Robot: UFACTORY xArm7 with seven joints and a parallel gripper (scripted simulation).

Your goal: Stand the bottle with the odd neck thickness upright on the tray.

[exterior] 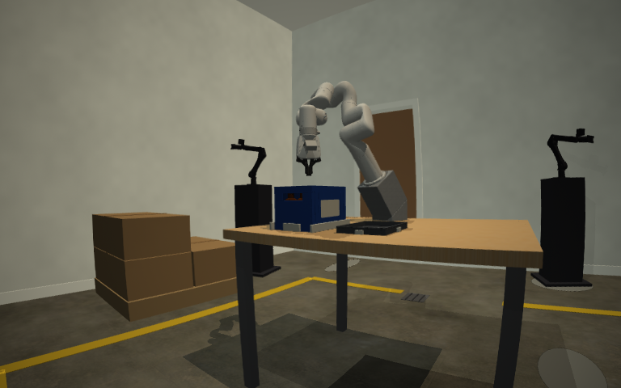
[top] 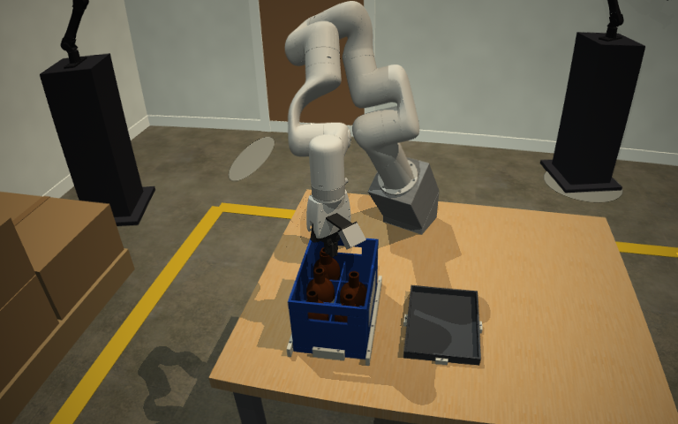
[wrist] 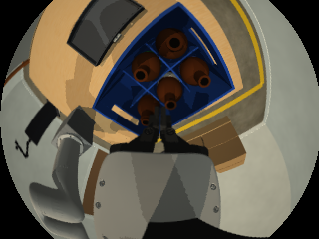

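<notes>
The blue crate is 1 cm to the left of my hand and 16 cm below it. The rest, counted from my hand: brown bottle (9 cm behind, 1 cm to the right, 16 cm below); then glass bottle (1 cm behind, 3 cm to the right, 16 cm below); then dark tray (6 cm ahead, 29 cm to the left, 23 cm below).
</notes>
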